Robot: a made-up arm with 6 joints. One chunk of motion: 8 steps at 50 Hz.
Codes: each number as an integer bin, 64 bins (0 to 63) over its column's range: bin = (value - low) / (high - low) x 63, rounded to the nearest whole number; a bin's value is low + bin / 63 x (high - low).
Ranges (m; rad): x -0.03..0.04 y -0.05..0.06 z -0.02..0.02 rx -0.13..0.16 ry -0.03..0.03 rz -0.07..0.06
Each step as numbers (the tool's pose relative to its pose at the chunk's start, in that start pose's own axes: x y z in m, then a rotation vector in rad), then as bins.
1 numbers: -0.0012 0.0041 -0.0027 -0.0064 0.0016 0.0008
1 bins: 26 31 27 27 33 34
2 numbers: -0.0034 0.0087 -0.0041 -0.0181 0.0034 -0.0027
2 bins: 24 34 25 24 35 33
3 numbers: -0.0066 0.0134 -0.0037 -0.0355 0.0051 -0.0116
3 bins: 21 36 26 21 37 28
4 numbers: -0.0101 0.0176 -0.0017 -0.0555 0.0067 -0.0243
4 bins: 18 39 29 16 39 22
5 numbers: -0.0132 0.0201 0.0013 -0.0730 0.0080 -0.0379
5 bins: 15 40 34 12 40 16
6 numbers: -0.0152 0.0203 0.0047 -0.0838 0.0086 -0.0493
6 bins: 13 40 39 10 41 10
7 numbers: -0.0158 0.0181 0.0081 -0.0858 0.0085 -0.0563
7 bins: 13 39 44 10 40 7
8 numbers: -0.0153 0.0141 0.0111 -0.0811 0.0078 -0.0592
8 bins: 13 37 49 11 40 5
